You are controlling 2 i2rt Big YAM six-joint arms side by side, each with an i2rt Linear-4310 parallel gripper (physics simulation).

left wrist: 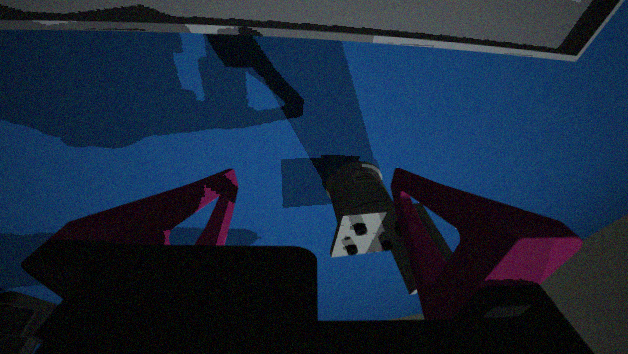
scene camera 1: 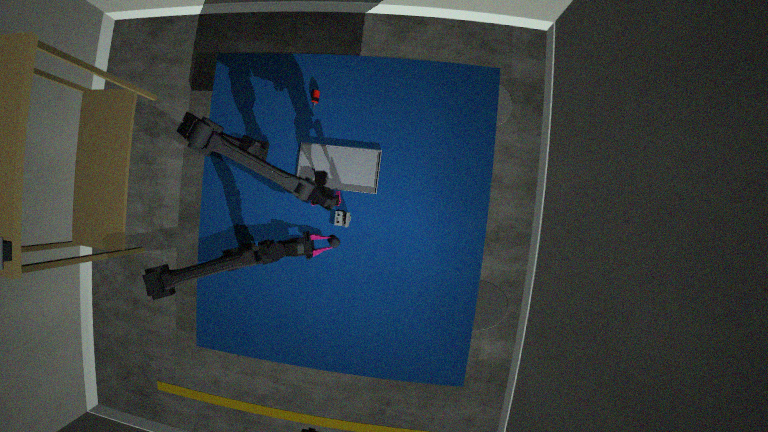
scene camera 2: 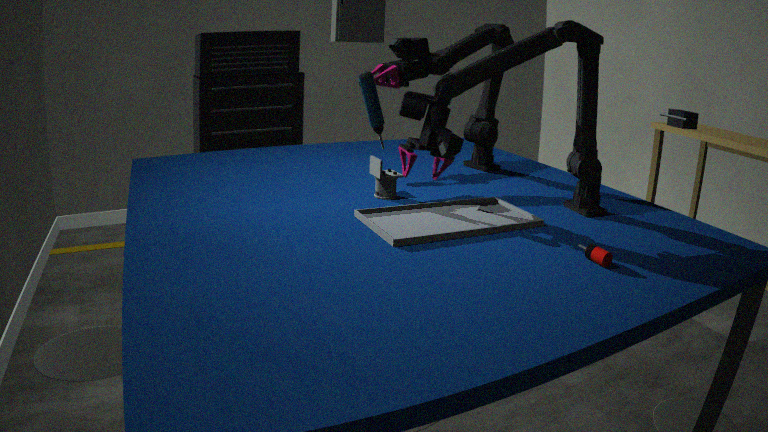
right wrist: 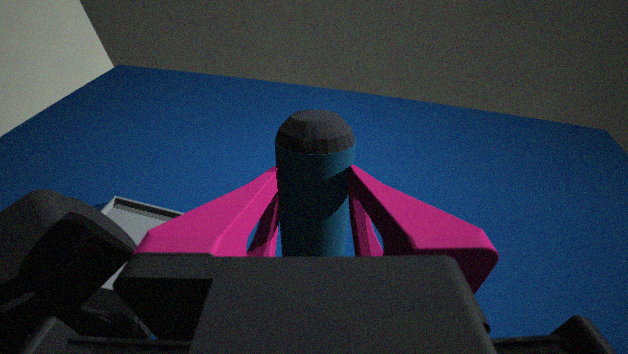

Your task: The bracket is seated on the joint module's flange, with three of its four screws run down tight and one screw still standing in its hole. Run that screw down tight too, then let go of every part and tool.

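Places are measured from the left arm's base along level axes (x right, y ahead, z up), in millimetres.
Pixels of known places: left gripper, fingertip midpoint: [left wrist: 314, 177] [scene camera 2: 419, 178]; right gripper, fingertip midpoint: [scene camera 1: 332, 242] [scene camera 2: 369, 80] [right wrist: 314, 176]; left arm's base, origin of the base link: [scene camera 1: 260, 152] [scene camera 2: 585, 210]; right arm's base, origin of the base link: [left wrist: 28, 306] [scene camera 2: 481, 167].
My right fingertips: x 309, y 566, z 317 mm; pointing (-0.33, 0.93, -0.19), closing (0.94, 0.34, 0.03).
Observation:
Ahead of a thing's pixels: the offset from my right fingertips to its top centre.
The joint module @[dy -36, dx -73, dz -254 mm] [scene camera 2: 385, 188] [left wrist: 356, 187] stands upright on the blue mat with the pale bracket [scene camera 1: 338, 218] [scene camera 2: 375, 167] [left wrist: 371, 219] on top. Dark screw heads @[dy -55, dx -88, dz -245 mm] [left wrist: 359, 229] @[dy -51, dx -53, dz -245 mm] [left wrist: 351, 249] show on the bracket; which one stands proud cannot be told. My right gripper [scene camera 1: 332, 243] [scene camera 2: 372, 78] [right wrist: 314, 176] is shut on the blue screwdriver @[dy -20, dx +8, dz +29 mm] [scene camera 2: 371, 104] [right wrist: 314, 200], which hangs tip down, its tip apart from the bracket. My left gripper [scene camera 2: 419, 177] [left wrist: 314, 177] is open and low beside the module; one finger is close to the bracket, and contact cannot be told.
A shallow grey tray [scene camera 1: 379, 171] [scene camera 2: 375, 228] [left wrist: 450, 46] lies close to the module, under the left arm in scene camera 1. A red and black tool @[dy -323, dx -631, dz -283 mm] [scene camera 1: 315, 96] [scene camera 2: 600, 256] lies on the mat beyond the tray. In the right wrist view, the left arm is close at the left.

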